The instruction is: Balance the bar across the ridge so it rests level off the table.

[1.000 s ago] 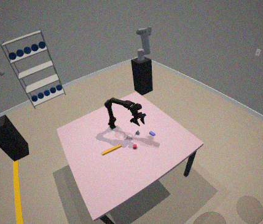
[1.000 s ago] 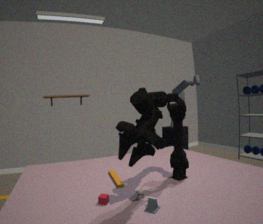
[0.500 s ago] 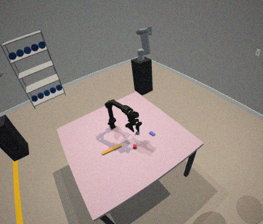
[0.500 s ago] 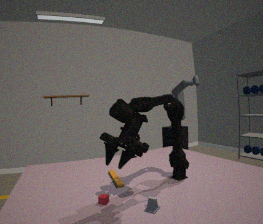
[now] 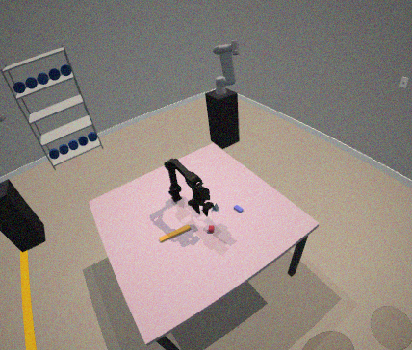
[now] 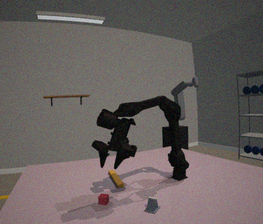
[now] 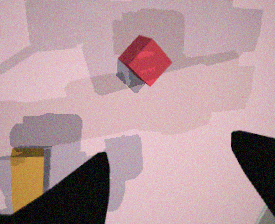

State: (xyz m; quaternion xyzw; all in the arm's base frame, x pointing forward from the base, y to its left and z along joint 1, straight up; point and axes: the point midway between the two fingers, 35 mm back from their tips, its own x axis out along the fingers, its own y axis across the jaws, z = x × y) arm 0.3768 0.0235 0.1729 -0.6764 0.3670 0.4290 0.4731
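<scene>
The yellow bar lies 90 mm behind my gripper tip, 190 mm to the right of it and 130 mm below it. Also, from my gripper tip: red cube 40 mm ahead, 20 mm to the left, 120 mm below; then blue block 280 mm to the left, 130 mm below.
</scene>
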